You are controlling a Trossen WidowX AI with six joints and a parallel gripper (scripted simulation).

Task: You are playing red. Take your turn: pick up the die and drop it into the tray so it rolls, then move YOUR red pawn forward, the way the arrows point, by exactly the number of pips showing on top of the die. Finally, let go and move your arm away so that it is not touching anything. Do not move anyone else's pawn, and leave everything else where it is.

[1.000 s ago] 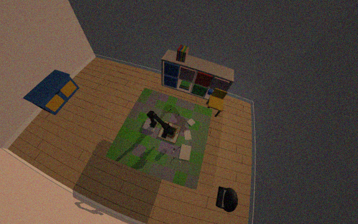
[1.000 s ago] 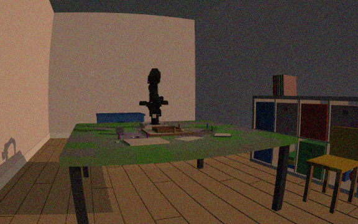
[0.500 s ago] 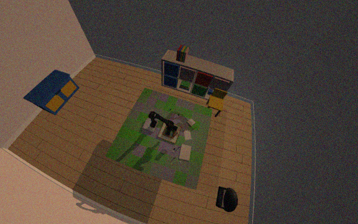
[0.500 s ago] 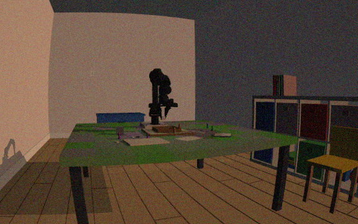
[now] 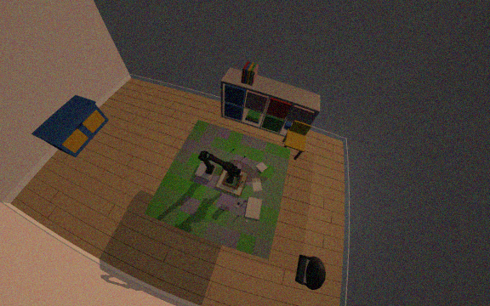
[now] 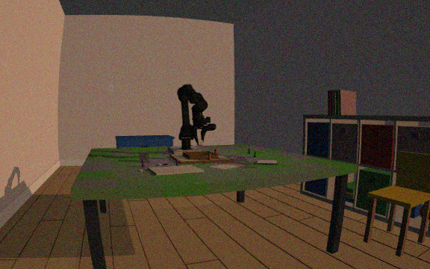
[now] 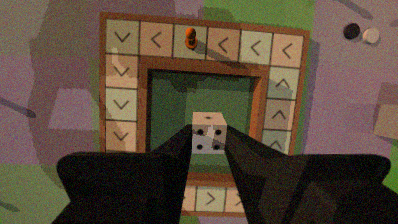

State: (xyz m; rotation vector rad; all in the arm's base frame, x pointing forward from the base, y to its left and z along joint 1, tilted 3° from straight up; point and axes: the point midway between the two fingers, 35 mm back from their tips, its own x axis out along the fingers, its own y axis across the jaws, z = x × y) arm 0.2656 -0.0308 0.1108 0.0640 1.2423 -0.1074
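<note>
Now: gripper tip 1 cm past the green tray and 8 cm above it. The rest, counted from my gripper tip: white die (right at my gripper tip).
</note>
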